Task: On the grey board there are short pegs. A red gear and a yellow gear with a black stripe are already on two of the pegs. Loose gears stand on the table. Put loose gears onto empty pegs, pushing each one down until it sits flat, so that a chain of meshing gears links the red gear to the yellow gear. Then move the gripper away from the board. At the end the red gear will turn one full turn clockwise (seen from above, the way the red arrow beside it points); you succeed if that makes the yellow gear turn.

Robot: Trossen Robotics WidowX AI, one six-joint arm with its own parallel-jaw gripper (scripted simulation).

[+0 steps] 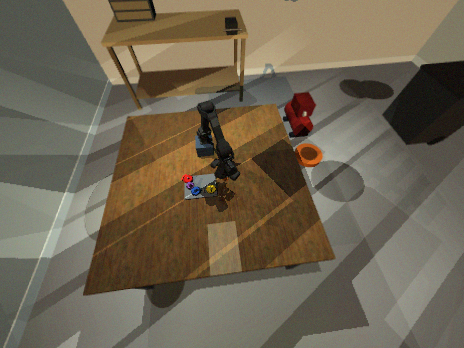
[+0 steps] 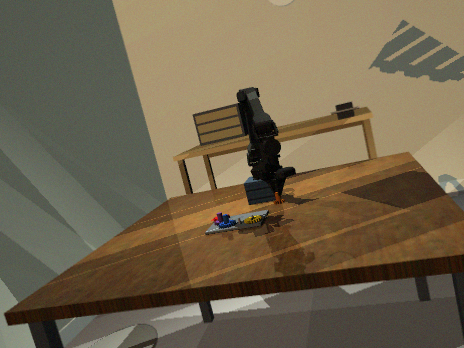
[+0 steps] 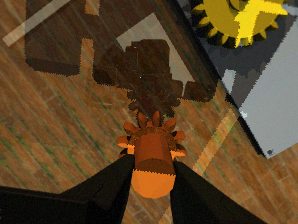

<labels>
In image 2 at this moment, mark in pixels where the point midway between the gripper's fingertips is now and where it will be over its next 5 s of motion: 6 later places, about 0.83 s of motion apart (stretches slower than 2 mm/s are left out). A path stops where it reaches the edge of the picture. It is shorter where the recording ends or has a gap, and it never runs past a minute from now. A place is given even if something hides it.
The gripper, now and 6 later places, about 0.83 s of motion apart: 278, 195; 274, 175; 265, 176; 250, 189; 235, 202; 235, 207; 237, 214
</labels>
